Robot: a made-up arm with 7 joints.
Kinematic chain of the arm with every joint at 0, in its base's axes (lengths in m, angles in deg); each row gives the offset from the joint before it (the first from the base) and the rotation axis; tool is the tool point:
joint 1: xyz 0 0 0 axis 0 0.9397 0.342
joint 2: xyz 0 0 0 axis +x
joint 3: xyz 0 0 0 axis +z
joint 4: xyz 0.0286 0 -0.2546 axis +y
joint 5: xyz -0.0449 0 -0.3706 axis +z
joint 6: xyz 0 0 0 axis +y
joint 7: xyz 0 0 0 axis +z
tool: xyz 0 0 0
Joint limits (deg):
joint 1: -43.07..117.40
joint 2: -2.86..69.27
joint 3: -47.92..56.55
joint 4: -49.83..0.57
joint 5: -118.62..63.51
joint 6: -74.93..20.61
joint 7: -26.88..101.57
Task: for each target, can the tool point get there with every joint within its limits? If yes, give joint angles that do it. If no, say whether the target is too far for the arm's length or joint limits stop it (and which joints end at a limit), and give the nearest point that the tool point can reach.
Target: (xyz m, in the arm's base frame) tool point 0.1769 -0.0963 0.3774
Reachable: no: joint limits stop it (at a limit: joint 1, joint 2, joint 4) | nearest point 0.3771 0.4424 0.1442 | short by 0.620 m
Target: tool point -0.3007 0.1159 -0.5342
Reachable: yes | joints 44.62 15.70 -9.83 -28.98 -97.78 -6.21 44.21
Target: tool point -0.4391 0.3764 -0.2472
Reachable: yes | joints 60.78 46.40 -4.37 -18.09 19.62 -13.89 38.63
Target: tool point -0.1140 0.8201 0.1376
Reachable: no: too far | nearest point -0.1412 0.5863 0.0141 | short by 0.266 m
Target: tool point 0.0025 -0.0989 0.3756
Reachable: no: joint limits stop it (at a limit: joint 1, joint 4) | nearest point -0.5345 0.0138 0.3238 | short by 0.551 m
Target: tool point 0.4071 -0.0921 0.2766
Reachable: no: joint limits stop it (at a limit: joint 1, joint 4) | nearest point 0.5644 0.1257 -0.1560 | short by 0.509 m
